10 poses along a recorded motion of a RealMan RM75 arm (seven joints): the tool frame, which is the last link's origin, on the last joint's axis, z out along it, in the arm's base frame.
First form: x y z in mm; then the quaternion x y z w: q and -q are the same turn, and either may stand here.
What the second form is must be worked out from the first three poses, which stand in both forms.
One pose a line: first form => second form
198.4 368.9 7.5 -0.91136 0.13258 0.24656 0.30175 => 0.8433 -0.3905 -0.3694 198.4; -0.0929 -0.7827 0.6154 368.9; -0.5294 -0.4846 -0.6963 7.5; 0 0 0 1
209.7 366.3 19.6 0.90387 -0.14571 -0.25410 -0.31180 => 0.8284 -0.4219 -0.3685 209.7; -0.1049 -0.7631 0.6377 366.3; -0.5502 -0.4896 -0.6764 19.6; 0 0 0 1
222.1 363.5 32.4 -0.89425 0.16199 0.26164 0.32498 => 0.8106 -0.4598 -0.3627 222.1; -0.1197 -0.7363 0.6660 363.5; -0.5732 -0.4965 -0.6519 32.4; 0 0 0 1
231.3 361.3 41.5 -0.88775 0.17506 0.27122 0.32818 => 0.7916 -0.4888 -0.3666 231.3; -0.1328 -0.7233 0.6776 361.3; -0.5964 -0.4877 -0.6375 41.5; 0 0 0 1
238.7 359.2 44.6 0.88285 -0.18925 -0.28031 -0.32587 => 0.7712 -0.5168 -0.3716 238.7; -0.1515 -0.7160 0.6815 359.2; -0.6183 -0.4693 -0.6305 44.6; 0 0 0 1
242.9 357.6 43.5 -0.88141 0.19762 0.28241 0.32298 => 0.7624 -0.5308 -0.3702 242.9; -0.1659 -0.7133 0.6810 357.6; -0.6255 -0.4577 -0.6319 43.5; 0 0 0 1
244.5 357.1 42.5 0.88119 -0.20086 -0.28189 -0.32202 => 0.7604 -0.5355 -0.3674 244.5; -0.1724 -0.7119 0.6808 357.1; -0.6262 -0.4543 -0.6337 42.5; 0 0 0 1
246.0 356.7 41.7 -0.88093 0.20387 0.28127 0.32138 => 0.7586 -0.5400 -0.3645 246.0; -0.1784 -0.7103 0.6809 356.7; -0.6266 -0.4515 -0.6352 41.7; 0 0 0 1
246.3 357.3 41.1 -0.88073 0.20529 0.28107 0.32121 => 0.7577 -0.5422 -0.3632 246.3; -0.1810 -0.7094 0.6812 357.3; -0.6270 -0.4504 -0.6356 41.1; 0 0 0 1
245.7 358.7 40.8 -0.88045 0.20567 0.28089 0.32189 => 0.7576 -0.5430 -0.3622 245.7; -0.1813 -0.7082 0.6824 358.7; -0.6270 -0.4513 -0.6350 40.8; 0 0 0 1
